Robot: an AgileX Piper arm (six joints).
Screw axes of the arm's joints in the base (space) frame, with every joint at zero. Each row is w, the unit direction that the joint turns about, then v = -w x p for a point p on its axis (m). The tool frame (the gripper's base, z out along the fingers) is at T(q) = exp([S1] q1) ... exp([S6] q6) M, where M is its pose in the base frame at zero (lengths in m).
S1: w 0 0 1 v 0.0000 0.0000 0.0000
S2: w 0 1 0 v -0.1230 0.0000 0.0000
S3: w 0 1 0 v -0.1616 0.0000 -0.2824
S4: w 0.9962 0 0.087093 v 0.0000 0.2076 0.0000
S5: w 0 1 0 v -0.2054 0.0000 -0.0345
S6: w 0.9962 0 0.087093 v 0.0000 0.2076 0.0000
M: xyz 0.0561 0.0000 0.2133 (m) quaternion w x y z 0.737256 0 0.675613 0
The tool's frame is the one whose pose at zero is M.
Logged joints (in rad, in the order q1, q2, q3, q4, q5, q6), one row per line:
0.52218 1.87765 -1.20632 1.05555 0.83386 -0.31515
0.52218 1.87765 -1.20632 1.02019 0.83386 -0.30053
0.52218 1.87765 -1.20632 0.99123 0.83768 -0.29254
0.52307 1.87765 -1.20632 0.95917 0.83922 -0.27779
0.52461 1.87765 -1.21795 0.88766 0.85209 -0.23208
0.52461 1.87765 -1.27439 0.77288 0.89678 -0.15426
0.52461 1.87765 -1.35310 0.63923 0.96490 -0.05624
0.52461 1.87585 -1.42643 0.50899 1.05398 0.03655
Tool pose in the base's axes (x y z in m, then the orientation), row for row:
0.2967 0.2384 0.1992 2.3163 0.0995 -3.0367
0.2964 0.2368 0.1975 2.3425 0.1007 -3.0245
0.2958 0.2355 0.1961 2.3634 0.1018 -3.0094
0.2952 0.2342 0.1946 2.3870 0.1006 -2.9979
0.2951 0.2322 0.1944 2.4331 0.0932 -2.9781
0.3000 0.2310 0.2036 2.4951 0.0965 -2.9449
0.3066 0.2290 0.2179 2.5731 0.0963 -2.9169
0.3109 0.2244 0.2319 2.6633 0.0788 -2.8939
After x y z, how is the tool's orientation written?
As angles about the fixed x, y, z axes (roll, pitch, yaw), in radians.
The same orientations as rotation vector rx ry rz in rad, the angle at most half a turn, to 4 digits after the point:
-0.2100 2.8232 1.2448
-0.2271 2.8395 1.2089
-0.2488 2.8529 1.1809
-0.2640 2.8684 1.1487
-0.2881 2.9012 1.0856
-0.3370 2.9296 0.9970
-0.3763 2.9610 0.8826
-0.4036 3.0061 0.7486

